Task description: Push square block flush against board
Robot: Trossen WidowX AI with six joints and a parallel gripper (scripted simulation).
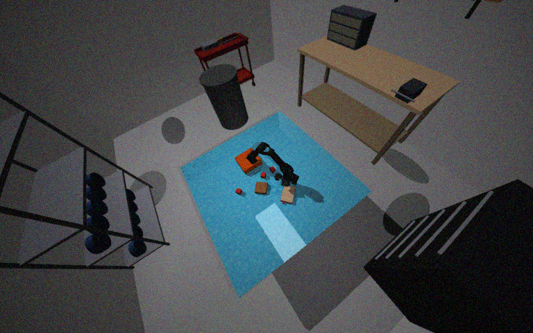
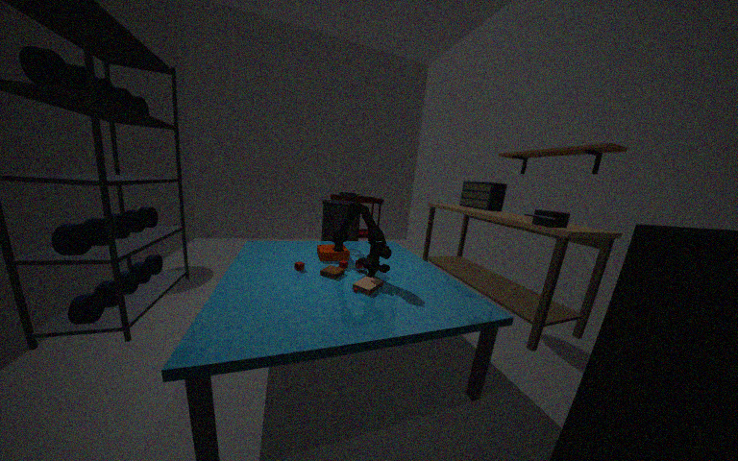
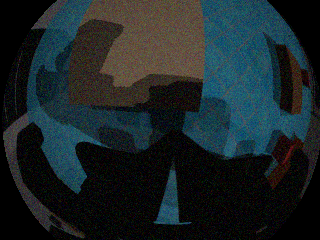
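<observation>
Now: gripper tip 10 cm past the square brown block, 21 cm to the left of it and 1 cm below it. From my gripper tip the other things lie so: tan board (10 cm ahead, 6 cm to the right, 1 cm above).
</observation>
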